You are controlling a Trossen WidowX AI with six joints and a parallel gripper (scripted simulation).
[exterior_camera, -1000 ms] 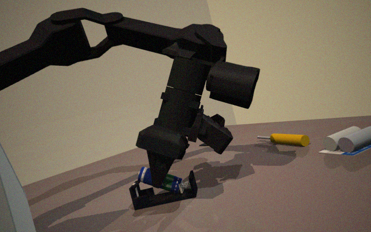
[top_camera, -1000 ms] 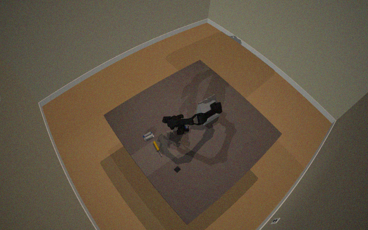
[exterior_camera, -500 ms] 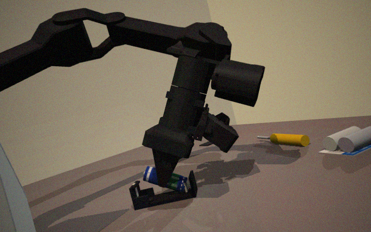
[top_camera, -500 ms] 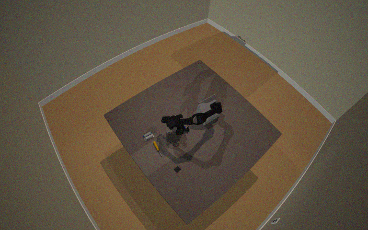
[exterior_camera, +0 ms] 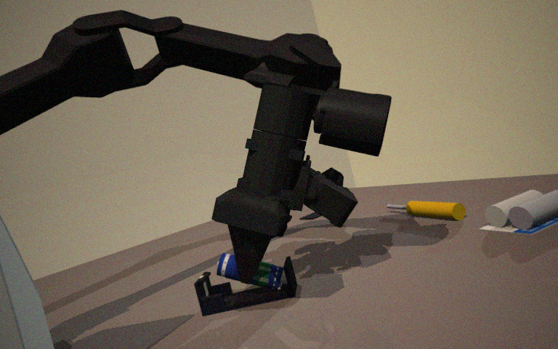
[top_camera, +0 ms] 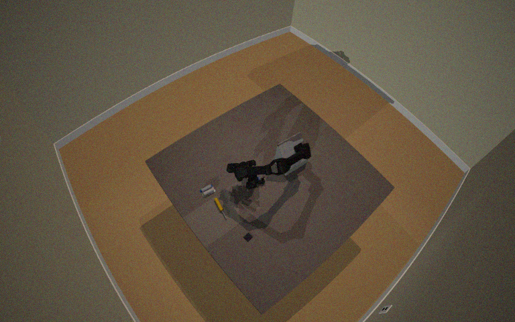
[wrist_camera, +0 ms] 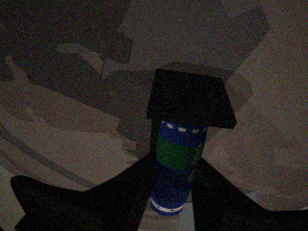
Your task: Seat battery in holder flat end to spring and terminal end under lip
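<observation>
My gripper tip is 10 mm below the battery. Round my gripper tip: yellow-handled screwdriver (300 mm ahead, 40 mm to the left, 10 mm below); then flat black square (270 mm ahead, 280 mm to the left, 20 mm below).
</observation>
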